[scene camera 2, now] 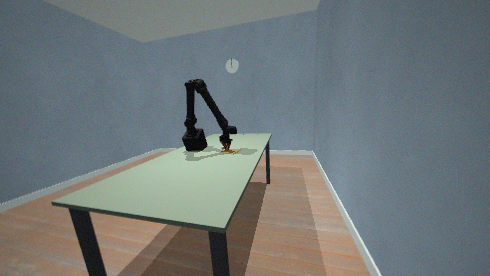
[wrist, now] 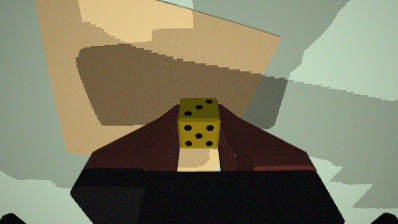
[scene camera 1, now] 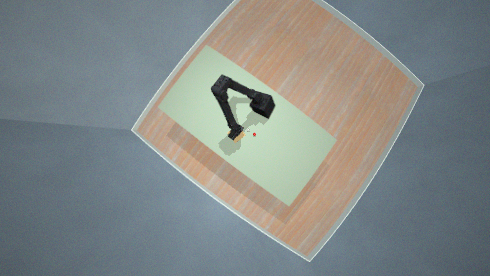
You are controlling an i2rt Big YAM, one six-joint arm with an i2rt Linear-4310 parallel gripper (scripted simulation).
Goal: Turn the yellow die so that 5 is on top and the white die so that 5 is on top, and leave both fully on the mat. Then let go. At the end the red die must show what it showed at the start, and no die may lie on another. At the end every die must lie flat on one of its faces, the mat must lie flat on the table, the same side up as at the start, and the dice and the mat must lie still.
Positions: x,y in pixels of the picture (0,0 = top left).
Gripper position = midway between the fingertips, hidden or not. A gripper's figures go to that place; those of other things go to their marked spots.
My gripper [wrist: 198,111] is 13 cm from the lens. A tan mat [wrist: 110,74]: 14 cm from the lens. A yellow die [wrist: 198,121]: 11 cm from the lens. The marked spots on the yellow die and the tan mat are 7 cm apart.
